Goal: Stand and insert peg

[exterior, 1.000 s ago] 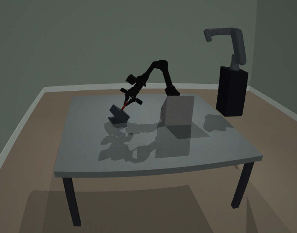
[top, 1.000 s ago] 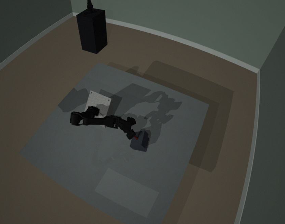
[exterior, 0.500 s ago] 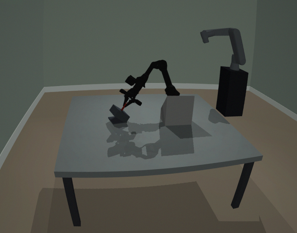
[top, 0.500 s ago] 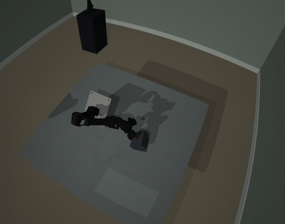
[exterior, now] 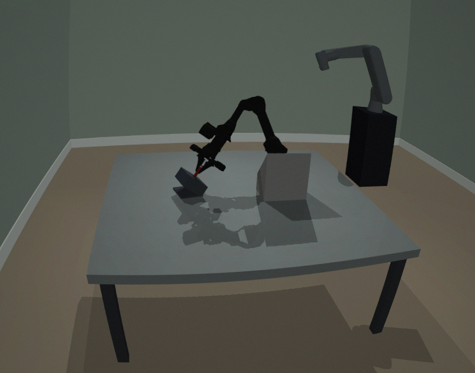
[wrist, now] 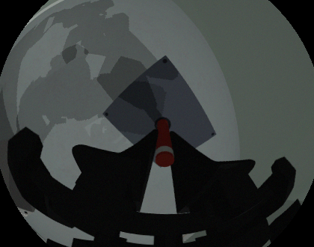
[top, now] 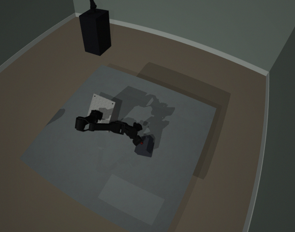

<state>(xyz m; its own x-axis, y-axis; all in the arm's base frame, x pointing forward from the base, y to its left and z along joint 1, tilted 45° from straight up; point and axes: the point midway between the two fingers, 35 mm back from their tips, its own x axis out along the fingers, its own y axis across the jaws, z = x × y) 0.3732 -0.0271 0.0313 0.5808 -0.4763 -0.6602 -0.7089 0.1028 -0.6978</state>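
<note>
My gripper tip is now 40 mm above the sloped panel, 30 mm short of it and 10 mm to the right of it. Round my gripper tip: red peg: 10 mm behind, 10 mm above.
</note>
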